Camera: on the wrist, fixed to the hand. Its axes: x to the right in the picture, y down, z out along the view.
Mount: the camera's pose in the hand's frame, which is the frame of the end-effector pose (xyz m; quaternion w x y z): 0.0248 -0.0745 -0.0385 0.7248 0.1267 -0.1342 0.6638
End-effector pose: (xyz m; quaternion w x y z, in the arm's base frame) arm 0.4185 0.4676 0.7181 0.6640 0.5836 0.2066 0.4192
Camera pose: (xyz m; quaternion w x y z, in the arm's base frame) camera 0.4266 0.5130 0.6438 0.1568 0.7005 -0.2737 0.6401
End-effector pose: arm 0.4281 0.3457 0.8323 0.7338 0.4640 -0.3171 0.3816
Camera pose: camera 0.5086 0.3671 0.8057 0.1772 0.2700 -0.5880 0.7416
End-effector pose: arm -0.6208 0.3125 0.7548 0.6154 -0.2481 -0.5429 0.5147
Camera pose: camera -0.5611 0.3188 0.8184 0.0630 -0.3932 -0.2462 0.8837
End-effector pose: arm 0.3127 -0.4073 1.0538 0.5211 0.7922 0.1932 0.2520
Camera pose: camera 0.3061 -0.3367 1.0026 0.1360 0.8023 -0.4238 0.3978
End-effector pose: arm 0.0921 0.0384 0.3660 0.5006 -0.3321 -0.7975 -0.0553
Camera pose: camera 0.0709 -0.0236 0.4239 0.3346 -0.7141 -0.4318 0.4378
